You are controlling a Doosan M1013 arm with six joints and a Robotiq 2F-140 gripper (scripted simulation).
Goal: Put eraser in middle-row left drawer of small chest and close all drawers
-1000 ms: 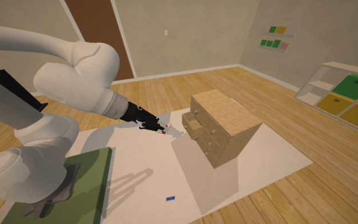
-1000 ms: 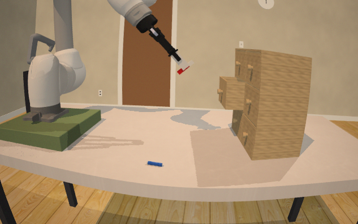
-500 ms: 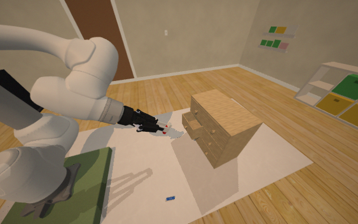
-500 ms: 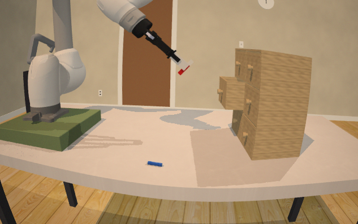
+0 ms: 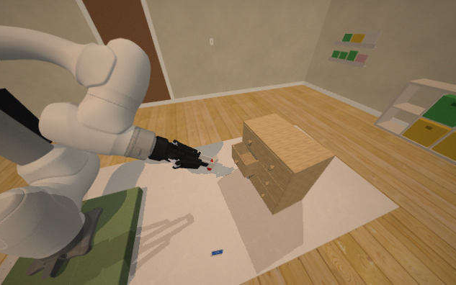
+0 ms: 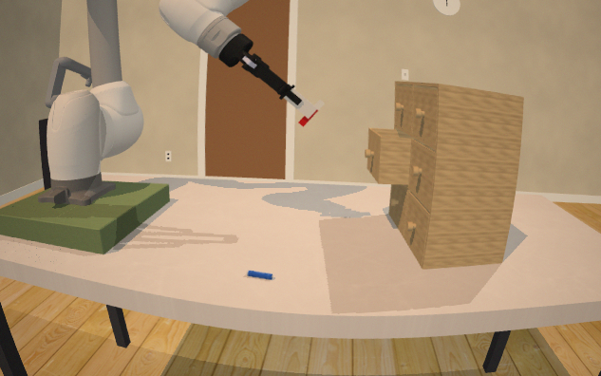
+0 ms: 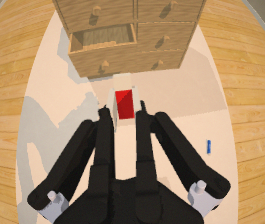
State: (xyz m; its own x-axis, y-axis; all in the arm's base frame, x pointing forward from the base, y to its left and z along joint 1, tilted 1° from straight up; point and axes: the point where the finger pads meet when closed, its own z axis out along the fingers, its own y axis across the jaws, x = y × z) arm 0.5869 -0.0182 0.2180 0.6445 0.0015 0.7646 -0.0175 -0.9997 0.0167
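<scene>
The white eraser is 3 cm ahead of my hand and 1 cm below it. From my hand the other things lie so: small blue stick 26 cm below, 24 cm to the right, 6 cm behind.
</scene>
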